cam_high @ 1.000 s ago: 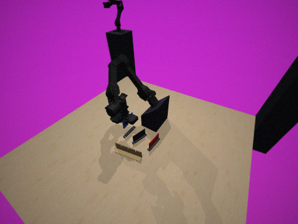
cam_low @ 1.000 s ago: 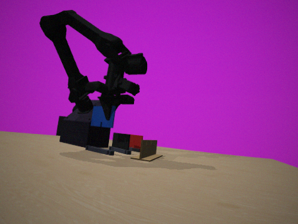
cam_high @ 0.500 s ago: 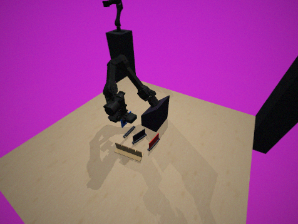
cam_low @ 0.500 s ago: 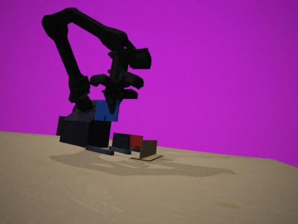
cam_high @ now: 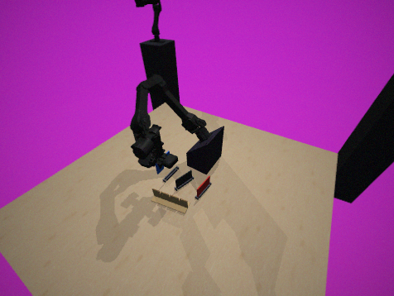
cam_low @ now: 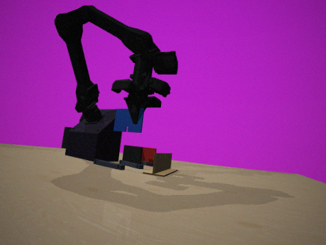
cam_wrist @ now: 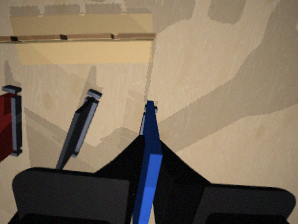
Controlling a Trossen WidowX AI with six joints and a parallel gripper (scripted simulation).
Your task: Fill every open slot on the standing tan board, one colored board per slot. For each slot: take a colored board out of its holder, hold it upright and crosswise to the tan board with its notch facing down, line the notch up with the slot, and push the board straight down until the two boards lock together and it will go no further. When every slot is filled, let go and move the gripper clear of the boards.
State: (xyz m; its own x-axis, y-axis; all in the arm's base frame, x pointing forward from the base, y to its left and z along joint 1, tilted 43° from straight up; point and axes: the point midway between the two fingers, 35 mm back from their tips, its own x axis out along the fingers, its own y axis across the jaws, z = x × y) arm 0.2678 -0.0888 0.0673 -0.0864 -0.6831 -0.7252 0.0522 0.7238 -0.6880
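The tan board is 70 mm ahead of my gripper tip, 90 mm to the left of it and 110 mm below it. Also, from my gripper tip: black board (60 mm behind, 90 mm to the left, 110 mm below); blue board (30 mm behind); red board (60 mm behind, 200 mm to the left, 110 mm below).
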